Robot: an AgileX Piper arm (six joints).
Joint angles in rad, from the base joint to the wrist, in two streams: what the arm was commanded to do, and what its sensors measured. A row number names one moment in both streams.
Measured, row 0:
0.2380 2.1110 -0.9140 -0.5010 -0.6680 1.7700
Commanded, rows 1 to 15:
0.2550 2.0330 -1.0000 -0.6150 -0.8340 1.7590
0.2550 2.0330 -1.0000 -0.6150 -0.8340 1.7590
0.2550 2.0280 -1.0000 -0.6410 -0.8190 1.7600
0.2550 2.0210 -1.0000 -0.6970 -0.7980 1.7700
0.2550 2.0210 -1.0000 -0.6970 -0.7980 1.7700
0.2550 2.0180 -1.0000 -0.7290 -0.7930 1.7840
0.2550 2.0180 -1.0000 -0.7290 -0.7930 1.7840
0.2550 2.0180 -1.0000 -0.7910 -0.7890 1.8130
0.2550 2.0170 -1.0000 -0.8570 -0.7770 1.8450
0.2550 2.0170 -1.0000 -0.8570 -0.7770 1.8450
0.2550 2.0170 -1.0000 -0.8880 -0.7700 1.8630
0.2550 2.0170 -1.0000 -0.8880 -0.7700 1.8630
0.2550 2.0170 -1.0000 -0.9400 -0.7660 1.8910
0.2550 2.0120 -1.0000 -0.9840 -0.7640 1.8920
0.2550 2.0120 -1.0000 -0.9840 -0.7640 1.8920
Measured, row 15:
0.2340 2.0560 -0.9540 -0.9120 -0.5550 1.8800
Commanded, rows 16 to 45:
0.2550 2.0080 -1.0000 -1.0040 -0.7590 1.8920
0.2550 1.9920 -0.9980 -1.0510 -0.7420 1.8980
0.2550 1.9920 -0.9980 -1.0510 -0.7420 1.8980
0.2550 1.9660 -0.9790 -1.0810 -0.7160 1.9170
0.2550 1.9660 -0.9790 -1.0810 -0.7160 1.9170
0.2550 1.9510 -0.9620 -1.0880 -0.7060 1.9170
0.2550 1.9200 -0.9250 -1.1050 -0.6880 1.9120
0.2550 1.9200 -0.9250 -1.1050 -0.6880 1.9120
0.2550 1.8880 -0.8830 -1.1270 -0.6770 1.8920
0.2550 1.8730 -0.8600 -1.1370 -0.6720 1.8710
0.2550 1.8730 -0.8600 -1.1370 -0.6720 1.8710
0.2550 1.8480 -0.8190 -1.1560 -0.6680 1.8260
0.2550 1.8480 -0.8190 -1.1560 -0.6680 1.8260
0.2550 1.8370 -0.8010 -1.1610 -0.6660 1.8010
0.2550 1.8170 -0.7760 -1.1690 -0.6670 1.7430
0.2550 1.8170 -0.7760 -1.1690 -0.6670 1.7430
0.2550 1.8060 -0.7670 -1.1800 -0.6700 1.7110
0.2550 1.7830 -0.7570 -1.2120 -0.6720 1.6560
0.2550 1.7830 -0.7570 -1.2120 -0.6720 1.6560
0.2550 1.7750 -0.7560 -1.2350 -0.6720 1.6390
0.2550 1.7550 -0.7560 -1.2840 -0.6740 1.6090
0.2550 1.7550 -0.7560 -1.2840 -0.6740 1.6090
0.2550 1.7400 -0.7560 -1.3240 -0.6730 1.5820
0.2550 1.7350 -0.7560 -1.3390 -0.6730 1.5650
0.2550 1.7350 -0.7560 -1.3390 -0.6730 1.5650
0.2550 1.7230 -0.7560 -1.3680 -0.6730 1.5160
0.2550 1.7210 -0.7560 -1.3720 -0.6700 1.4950
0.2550 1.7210 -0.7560 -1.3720 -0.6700 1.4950
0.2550 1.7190 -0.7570 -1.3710 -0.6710 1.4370
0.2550 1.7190 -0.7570 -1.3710 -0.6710 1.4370
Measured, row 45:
0.2570 1.7330 -0.7590 -1.3490 -0.6720 1.5220
